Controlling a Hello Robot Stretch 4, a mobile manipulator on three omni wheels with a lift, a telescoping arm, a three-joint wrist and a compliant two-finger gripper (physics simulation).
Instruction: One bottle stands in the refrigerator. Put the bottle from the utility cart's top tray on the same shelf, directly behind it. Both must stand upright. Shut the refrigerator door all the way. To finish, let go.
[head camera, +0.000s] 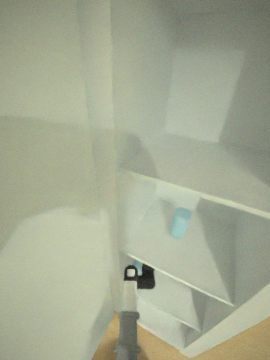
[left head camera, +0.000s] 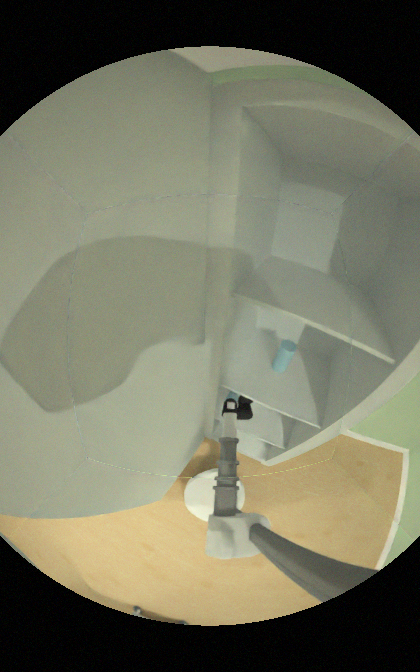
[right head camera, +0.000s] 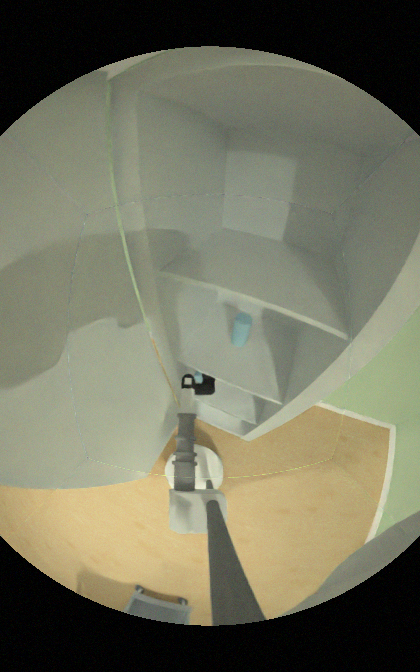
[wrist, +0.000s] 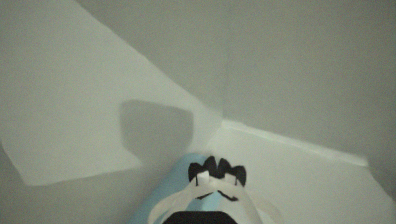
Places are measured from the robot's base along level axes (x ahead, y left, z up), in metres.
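Pixels of known places: gripper, fingertip midpoint: (wrist: 217, 170).
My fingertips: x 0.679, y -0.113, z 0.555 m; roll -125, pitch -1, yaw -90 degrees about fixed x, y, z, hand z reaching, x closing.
Observation:
Ahead of a thing's pixels: the offset from my fingertips to its middle. Level surfaces: height alone.
A light blue bottle @(0.396 m up, 0.083 m back, 0.112 m right) (head camera: 180, 223) (left head camera: 284, 356) (right head camera: 241, 330) stands upright on a refrigerator shelf @(0.325 m up) (head camera: 200, 265) (left head camera: 302, 392) (right head camera: 262, 360). A second light blue bottle @(0.032 m down, 0.043 m back, 0.048 m left) (head camera: 137, 265) (right head camera: 198, 377) (wrist: 167, 187) is mostly hidden by my gripper (head camera: 145, 278) (left head camera: 244, 407) (right head camera: 204, 385) (wrist: 217, 170), below that shelf's front edge in the head view. In the wrist view it lies left of and behind the fingers; I cannot tell whether it is upright. The fingers are shut, tips close together, with no bottle between them. The refrigerator door (head camera: 50, 175) (left head camera: 125, 300) (right head camera: 45, 355) stands open at the left.
A higher shelf (head camera: 220, 199) (left head camera: 320, 325) (right head camera: 280, 307) is above the standing bottle, and lower shelves are below. Part of the grey utility cart (right head camera: 160, 611) shows at the bottom of the right head view. The refrigerator's side wall (left head camera: 227, 225) is beside the door.

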